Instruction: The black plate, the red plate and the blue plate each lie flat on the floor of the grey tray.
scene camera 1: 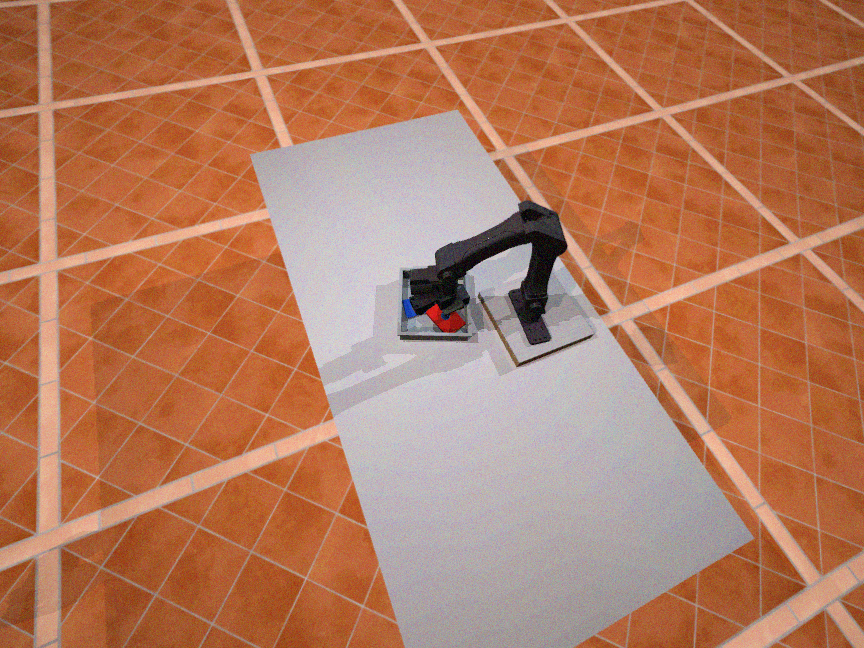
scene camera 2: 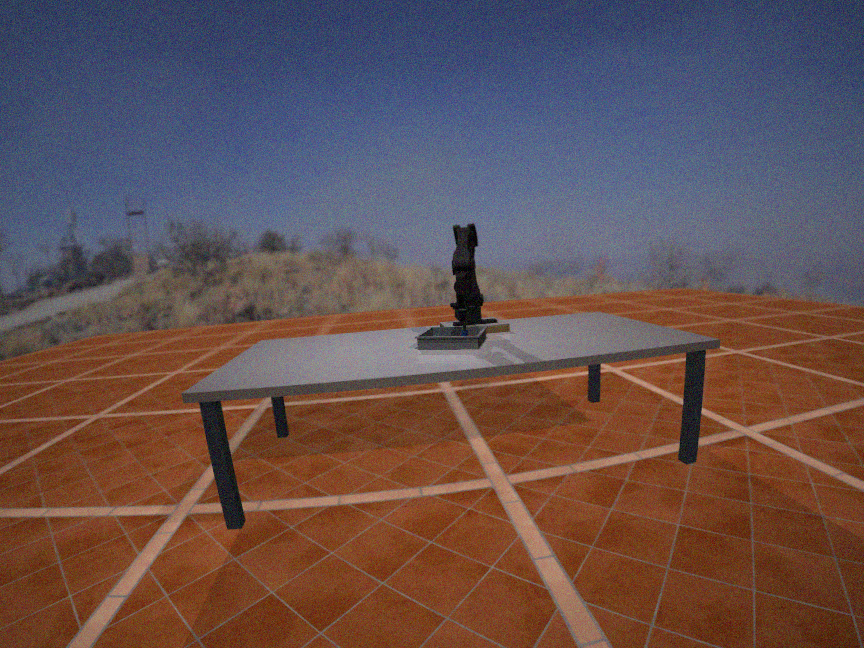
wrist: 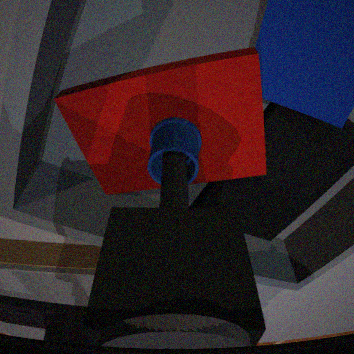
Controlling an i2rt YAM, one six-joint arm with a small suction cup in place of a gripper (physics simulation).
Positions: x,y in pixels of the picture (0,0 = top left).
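Red plate [wrist: 111,118], 16 cm from the lens. Blue plate [wrist: 298,55], 15 cm from the lens. My suction cup [wrist: 173,133], 14 cm from the lens.
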